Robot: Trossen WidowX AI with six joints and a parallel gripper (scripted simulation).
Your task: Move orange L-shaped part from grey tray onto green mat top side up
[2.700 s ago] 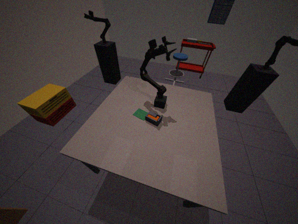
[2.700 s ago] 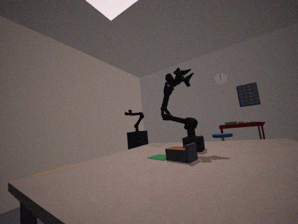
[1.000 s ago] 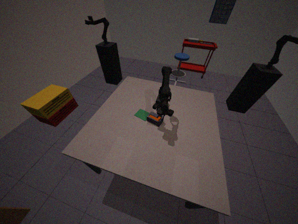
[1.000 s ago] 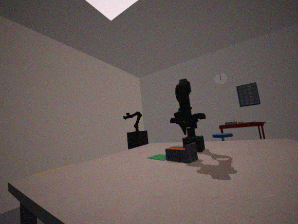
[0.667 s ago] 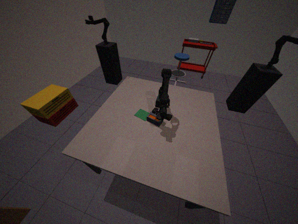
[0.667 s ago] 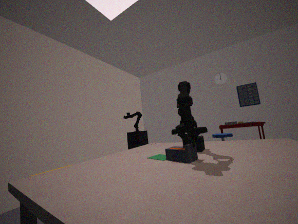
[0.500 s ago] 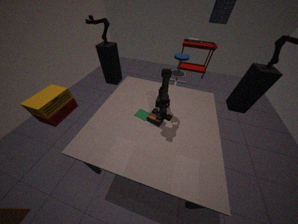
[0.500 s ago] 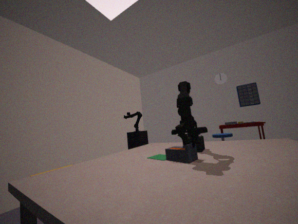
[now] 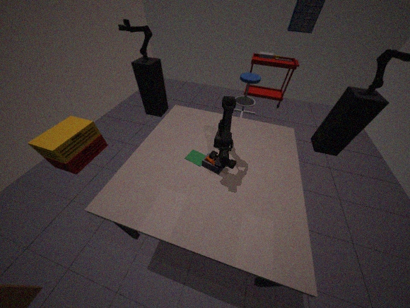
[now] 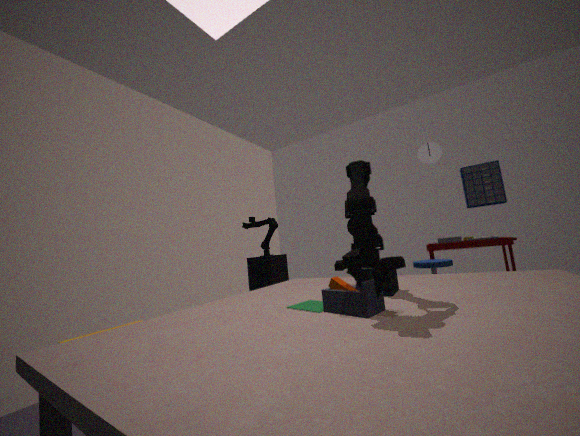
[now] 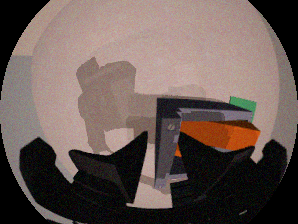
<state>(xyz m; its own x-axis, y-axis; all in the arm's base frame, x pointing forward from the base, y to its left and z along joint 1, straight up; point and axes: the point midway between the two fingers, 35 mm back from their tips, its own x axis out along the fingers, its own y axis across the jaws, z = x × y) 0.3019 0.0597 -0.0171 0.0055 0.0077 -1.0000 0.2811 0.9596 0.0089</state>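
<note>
Now: the orange L-shaped part 5 cm to the right of my gripper tip and 2 cm behind it. The rest, counted from my gripper tip: green mat 21 cm to the right, 7 cm behind, 6 cm below.
</note>
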